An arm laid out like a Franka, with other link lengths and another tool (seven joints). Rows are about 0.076 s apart.
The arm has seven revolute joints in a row. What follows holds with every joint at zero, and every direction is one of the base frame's. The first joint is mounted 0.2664 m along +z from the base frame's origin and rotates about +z. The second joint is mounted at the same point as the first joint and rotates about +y. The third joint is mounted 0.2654 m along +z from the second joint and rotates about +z. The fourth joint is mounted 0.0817 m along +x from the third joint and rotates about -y. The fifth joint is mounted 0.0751 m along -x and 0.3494 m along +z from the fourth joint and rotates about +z. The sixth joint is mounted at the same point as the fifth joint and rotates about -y. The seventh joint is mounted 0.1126 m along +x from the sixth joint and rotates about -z. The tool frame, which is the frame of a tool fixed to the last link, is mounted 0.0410 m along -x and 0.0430 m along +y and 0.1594 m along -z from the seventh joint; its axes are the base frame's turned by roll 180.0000, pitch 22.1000 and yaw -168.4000 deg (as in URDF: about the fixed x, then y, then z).
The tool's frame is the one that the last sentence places.
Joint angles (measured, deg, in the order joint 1, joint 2, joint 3, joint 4, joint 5, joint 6, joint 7), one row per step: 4.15 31.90 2.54 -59.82 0.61 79.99 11.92; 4.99 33.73 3.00 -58.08 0.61 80.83 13.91; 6.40 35.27 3.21 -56.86 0.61 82.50 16.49; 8.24 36.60 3.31 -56.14 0.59 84.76 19.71; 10.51 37.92 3.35 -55.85 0.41 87.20 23.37; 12.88 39.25 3.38 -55.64 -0.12 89.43 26.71; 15.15 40.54 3.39 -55.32 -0.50 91.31 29.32; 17.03 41.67 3.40 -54.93 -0.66 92.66 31.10
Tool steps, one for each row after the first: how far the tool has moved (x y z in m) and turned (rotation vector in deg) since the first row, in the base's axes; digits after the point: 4 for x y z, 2 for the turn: 0.0071 0.0144 -0.0066 0.02 -0.69 -0.80; 0.0143 0.0336 -0.0132 -0.07 -1.97 -1.86; 0.0210 0.0574 -0.0206 -0.20 -3.53 -3.24; 0.0254 0.0857 -0.0309 -0.48 -4.87 -4.67; 0.0273 0.1140 -0.0425 -1.01 -6.03 -5.63; 0.0267 0.1410 -0.0529 -1.26 -6.99 -5.98; 0.0245 0.1637 -0.0615 -1.26 -7.60 -5.91
